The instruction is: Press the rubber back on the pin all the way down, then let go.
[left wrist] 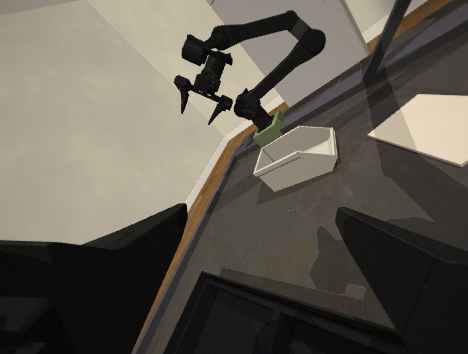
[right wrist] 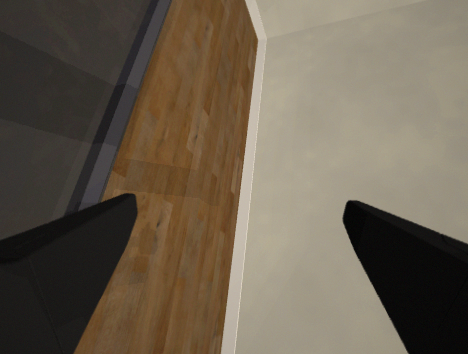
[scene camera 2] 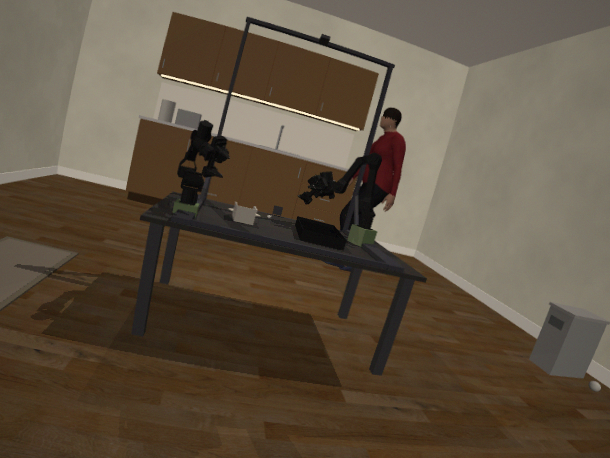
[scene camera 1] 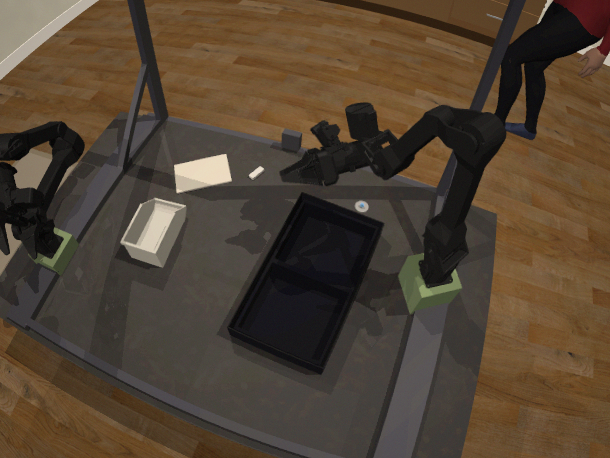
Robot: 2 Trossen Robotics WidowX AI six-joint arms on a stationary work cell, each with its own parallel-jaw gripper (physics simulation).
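Frame: origin at the left arm's base, x ahead, y left, z up, level; millimetres.
Seen in the pictures: left gripper, between the fingertips: [left wrist: 260, 212] [scene camera 2: 302, 191] [scene camera 1: 280, 176]; right gripper, between the fingertips: [left wrist: 195, 119] [right wrist: 242, 207] [scene camera 2: 225, 168] [scene camera 1: 22, 256]; left arm's base, origin of its link: [scene camera 2: 364, 227] [scene camera 1: 435, 272]; right arm's base, origin of its link: [left wrist: 266, 124] [scene camera 2: 187, 202] [scene camera 1: 49, 244].
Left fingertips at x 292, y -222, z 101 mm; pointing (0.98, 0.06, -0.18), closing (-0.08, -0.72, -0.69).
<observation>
Pixels of each thing's top centre, then the offset from my left fingertips to it. "pt": a spot on its surface instead.
- black two-part tray, centre of its top: [scene camera 1: 311, 272] [scene camera 2: 319, 227] 40 mm back, 150 mm left, 143 mm down
- white open bin, a spot on its surface: [left wrist: 305, 170] pt 250 mm ahead, 30 mm right, 168 mm down
- cream board, centre of its top: [left wrist: 435, 122] [scene camera 1: 201, 172] 181 mm ahead, 211 mm right, 189 mm down
- small white block, centre of its top: [scene camera 1: 256, 172] 35 mm ahead, 181 mm right, 185 mm down
- grey cube, centre of its top: [scene camera 1: 291, 133] 72 mm back, 261 mm right, 136 mm down
A small round white disc with a light blue centre [scene camera 1: 361, 206], which looks like the pin with its back, lies on the table just beyond the black tray's upper right edge in scene camera 1. It is too small to tell how far down the rubber back sits. My left gripper [scene camera 1: 285, 176] [scene camera 2: 303, 198] [left wrist: 260, 212] is open and empty, held above the table, to the left of the disc in scene camera 1. My right gripper [scene camera 2: 219, 175] [left wrist: 195, 119] [right wrist: 242, 207] is open and empty, far from the disc at the other side of the table.
A black two-part tray [scene camera 1: 276, 261] [scene camera 2: 320, 234] lies near the left arm's base. A white open bin [scene camera 1: 155, 231] [scene camera 2: 244, 214] [left wrist: 305, 170], a cream board [scene camera 1: 203, 172] [left wrist: 430, 127], a small white block [scene camera 1: 256, 173] and a grey cube [scene camera 1: 291, 140] are on the table. A person [scene camera 2: 390, 155] stands behind it.
</observation>
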